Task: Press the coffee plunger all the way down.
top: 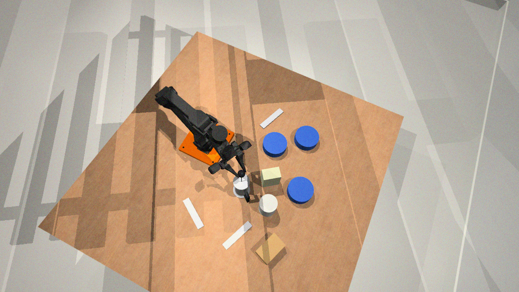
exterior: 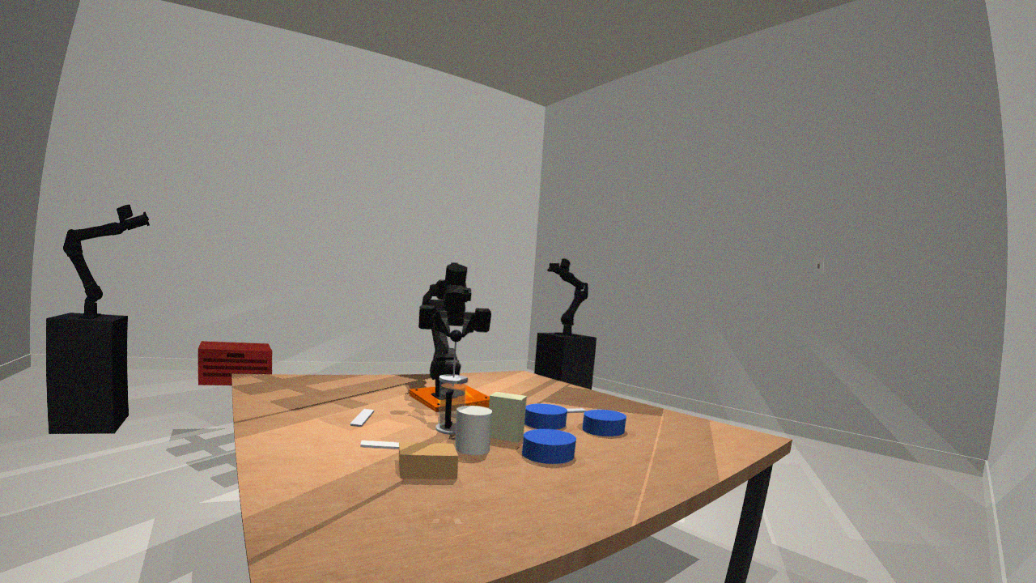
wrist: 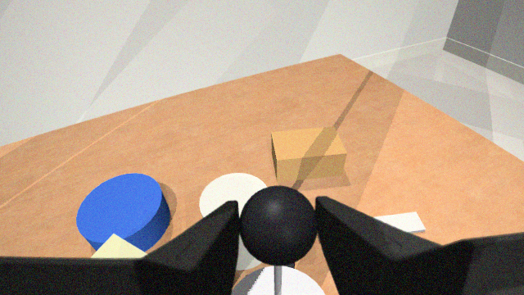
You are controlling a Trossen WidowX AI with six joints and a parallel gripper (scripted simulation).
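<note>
Now: the coffee press 13 cm below my gripper tip and 1 cm to the right of it. Also, from my gripper tip: white cylinder: 20 cm below, 13 cm ahead, 1 cm to the right; pale box: 19 cm below, 11 cm to the left, 9 cm ahead.
</note>
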